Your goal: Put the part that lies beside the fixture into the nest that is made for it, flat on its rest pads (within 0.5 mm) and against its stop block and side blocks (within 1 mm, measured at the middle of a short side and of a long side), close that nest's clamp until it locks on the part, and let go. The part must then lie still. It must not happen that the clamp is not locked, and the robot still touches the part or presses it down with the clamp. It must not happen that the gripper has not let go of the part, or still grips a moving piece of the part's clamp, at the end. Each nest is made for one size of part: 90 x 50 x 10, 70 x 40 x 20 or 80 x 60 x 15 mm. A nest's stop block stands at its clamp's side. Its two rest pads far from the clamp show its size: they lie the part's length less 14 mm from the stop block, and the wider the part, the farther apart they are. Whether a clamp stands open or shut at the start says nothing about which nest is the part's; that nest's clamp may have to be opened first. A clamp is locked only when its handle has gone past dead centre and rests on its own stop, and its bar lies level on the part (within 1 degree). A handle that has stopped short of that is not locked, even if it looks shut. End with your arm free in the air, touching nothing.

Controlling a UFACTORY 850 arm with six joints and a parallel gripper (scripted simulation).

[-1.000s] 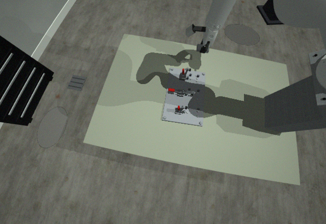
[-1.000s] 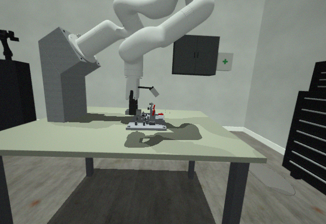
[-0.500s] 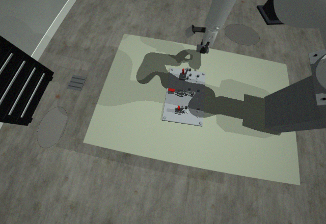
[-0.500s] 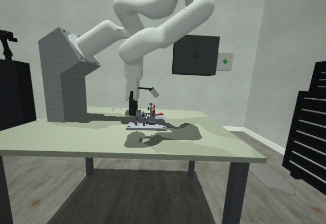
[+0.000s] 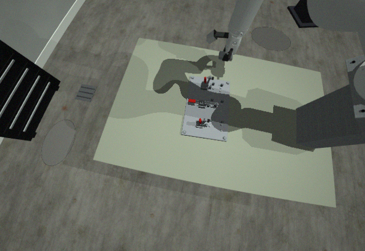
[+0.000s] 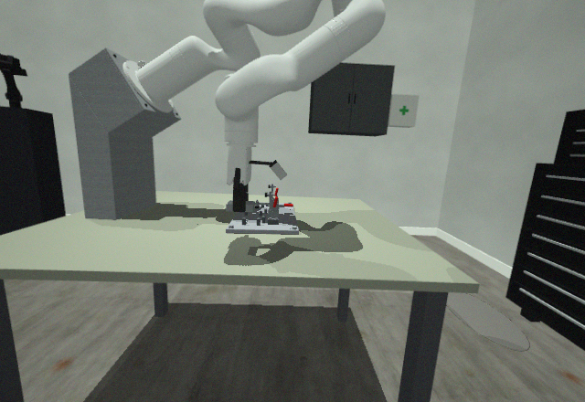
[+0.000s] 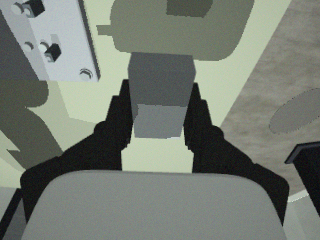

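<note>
The grey fixture plate is 13 cm ahead of my hand, 23 cm to the left of it and 12 cm below it. Also, from my hand: grey block part 1 cm below.
</note>
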